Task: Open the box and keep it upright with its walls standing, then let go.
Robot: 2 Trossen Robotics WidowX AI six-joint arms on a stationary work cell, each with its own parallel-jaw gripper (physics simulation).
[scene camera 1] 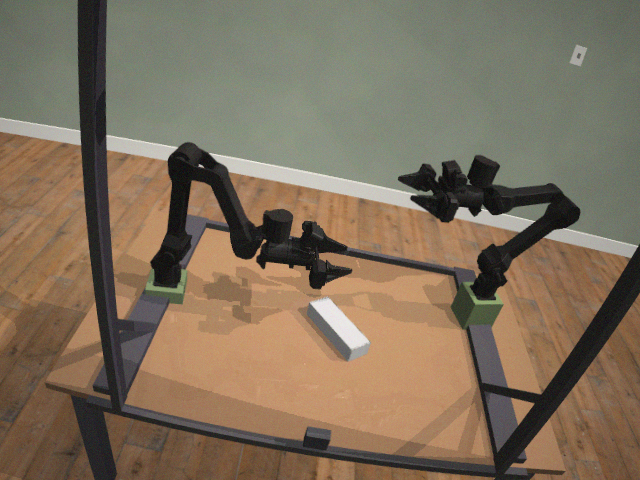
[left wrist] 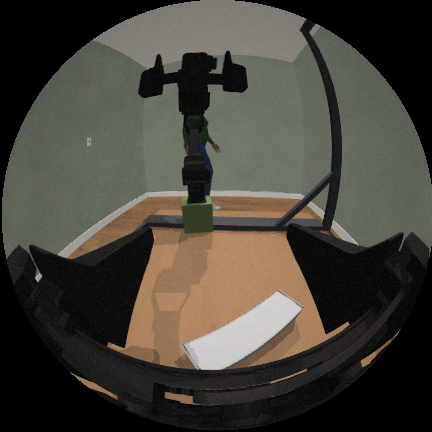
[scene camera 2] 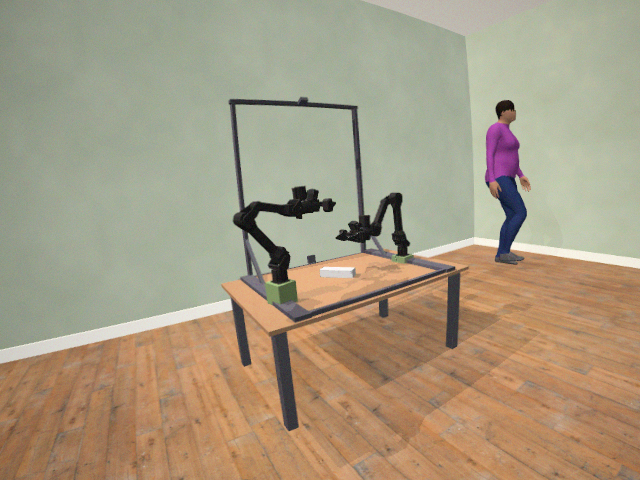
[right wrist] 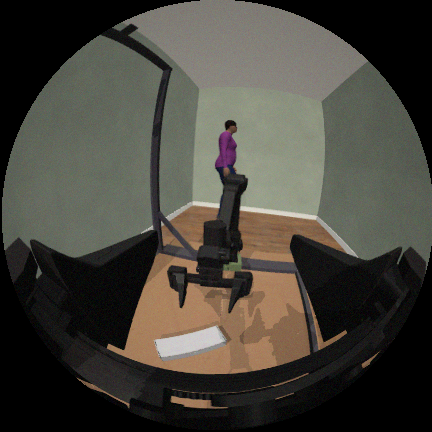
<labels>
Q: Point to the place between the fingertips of my left gripper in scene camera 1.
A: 349, 259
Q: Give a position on a gantry post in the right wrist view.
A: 159, 105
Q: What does my left gripper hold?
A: Nothing.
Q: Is my right gripper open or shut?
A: Open.
</labels>
